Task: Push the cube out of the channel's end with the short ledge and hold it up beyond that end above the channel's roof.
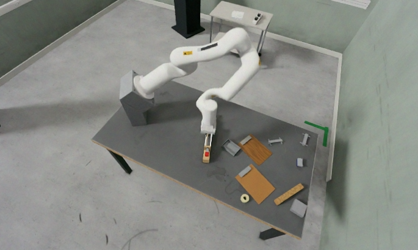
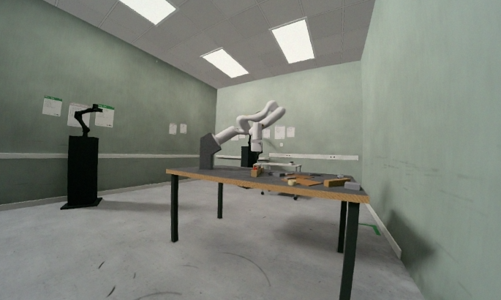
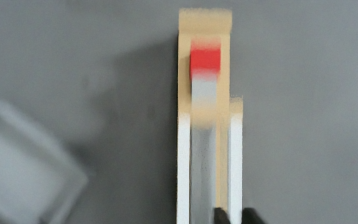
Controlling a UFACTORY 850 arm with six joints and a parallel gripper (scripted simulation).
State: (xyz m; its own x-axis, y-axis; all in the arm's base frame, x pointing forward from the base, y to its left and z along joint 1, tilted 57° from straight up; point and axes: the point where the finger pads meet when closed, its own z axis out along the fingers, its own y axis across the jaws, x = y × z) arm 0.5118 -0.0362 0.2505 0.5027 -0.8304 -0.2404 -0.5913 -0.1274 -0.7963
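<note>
The red cube lies 8 cm ahead of my hand, 7 cm to the right of it and 10 cm below it. From my hand the other things lie so: wooden bar (65 cm ahead, 16 cm to the left, 14 cm below); grey tray (14 cm ahead, 12 cm to the left, 15 cm below); wooden channel (1 cm behind, 2 cm to the left, 10 cm below).
</note>
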